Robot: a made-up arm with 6 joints. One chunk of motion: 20 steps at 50 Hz.
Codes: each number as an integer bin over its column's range. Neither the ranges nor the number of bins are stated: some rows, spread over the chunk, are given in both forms.
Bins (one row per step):
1: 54 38 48 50 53 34
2: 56 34 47 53 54 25
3: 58 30 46 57 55 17
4: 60 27 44 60 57 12
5: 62 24 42 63 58 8
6: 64 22 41 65 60 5
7: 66 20 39 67 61 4
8: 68 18 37 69 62 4
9: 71 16 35 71 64 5
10: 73 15 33 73 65 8
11: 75 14 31 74 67 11
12: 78 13 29 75 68 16
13: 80 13 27 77 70 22
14: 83 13 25 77 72 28
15: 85 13 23 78 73 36
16: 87 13 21 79 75 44
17: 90 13 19 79 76 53
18: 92 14 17 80 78 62
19: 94 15 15 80 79 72
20: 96 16 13 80 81 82
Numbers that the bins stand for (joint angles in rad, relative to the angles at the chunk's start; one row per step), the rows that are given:
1: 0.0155 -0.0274 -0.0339 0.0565 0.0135 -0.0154
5: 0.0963 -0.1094 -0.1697 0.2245 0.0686 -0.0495
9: 0.1872 -0.1563 -0.3281 0.3280 0.1346 -0.0534
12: 0.2579 -0.1738 -0.4638 0.3797 0.1787 -0.0390
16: 0.3488 -0.1738 -0.6448 0.4314 0.2558 -0.0022
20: 0.4397 -0.1563 -0.8259 0.4443 0.3218 0.0477
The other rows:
2: 0.0357 -0.0508 -0.0566 0.0953 0.0245 -0.0272
3: 0.0559 -0.0742 -0.0792 0.1470 0.0356 -0.0377
4: 0.0761 -0.0918 -0.1244 0.1858 0.0576 -0.0442
6: 0.1165 -0.1211 -0.1923 0.2504 0.0906 -0.0534
7: 0.1367 -0.1328 -0.2376 0.2763 0.1016 -0.0547
8: 0.1569 -0.1445 -0.2828 0.3021 0.1126 -0.0547
10: 0.2074 -0.1621 -0.3733 0.3538 0.1457 -0.0495
11: 0.2276 -0.1680 -0.4186 0.3668 0.1677 -0.0456
13: 0.2781 -0.1738 -0.5091 0.4056 0.2007 -0.0311
14: 0.3084 -0.1738 -0.5543 0.4056 0.2227 -0.0232
15: 0.3286 -0.1738 -0.5996 0.4185 0.2337 -0.0127
17: 0.3791 -0.1738 -0.6901 0.4314 0.2668 0.0096
18: 0.3993 -0.1680 -0.7354 0.4443 0.2888 0.0214
19: 0.4195 -0.1621 -0.7806 0.4443 0.2998 0.0345

